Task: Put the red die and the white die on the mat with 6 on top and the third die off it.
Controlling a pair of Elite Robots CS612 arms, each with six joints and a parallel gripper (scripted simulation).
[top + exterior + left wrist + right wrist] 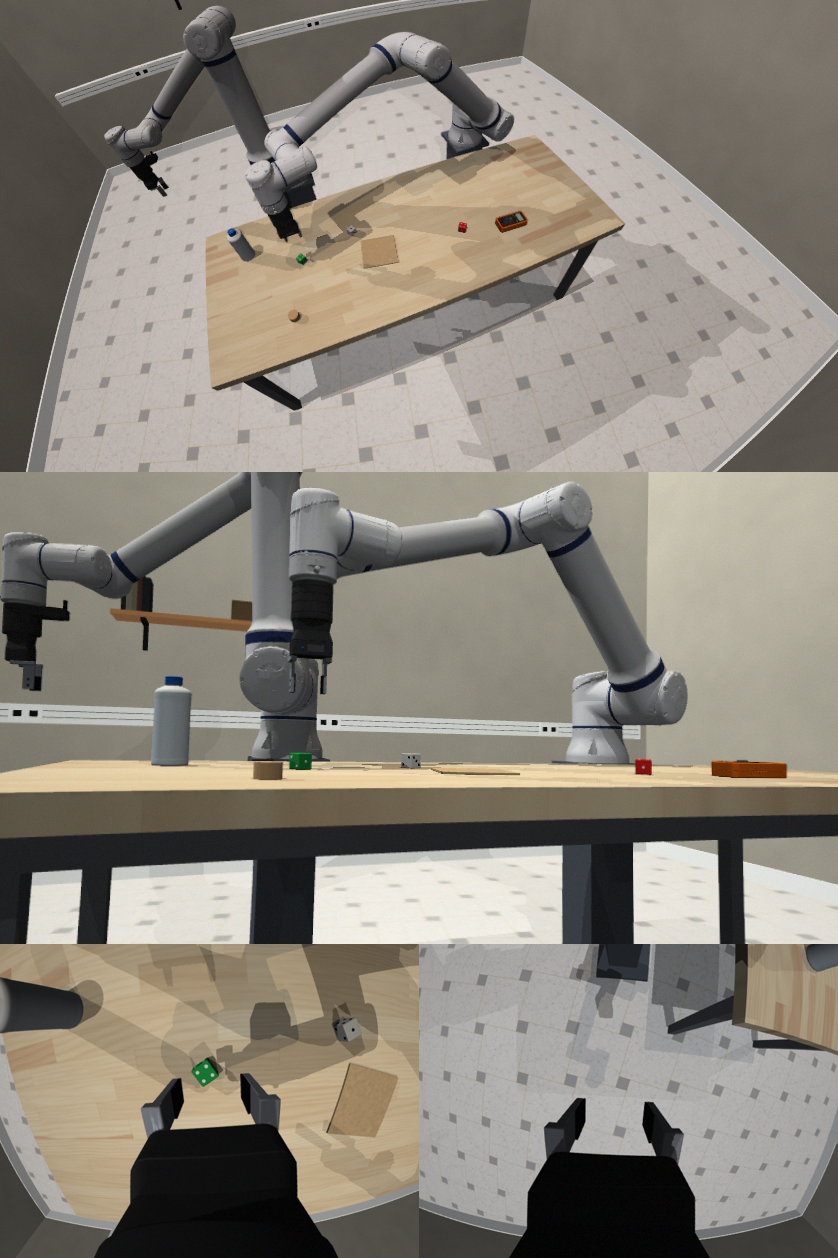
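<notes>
The green die is 14 cm below my left hand, 1 cm to the right of it and 1 cm ahead of it. Also, from my left hand: white die (22 cm to the left, 14 cm below, 7 cm behind); then brown cylinder (26 cm ahead, 15 cm below, 6 cm to the right); then grey bottle (25 cm to the right, 10 cm behind, 8 cm below).
</notes>
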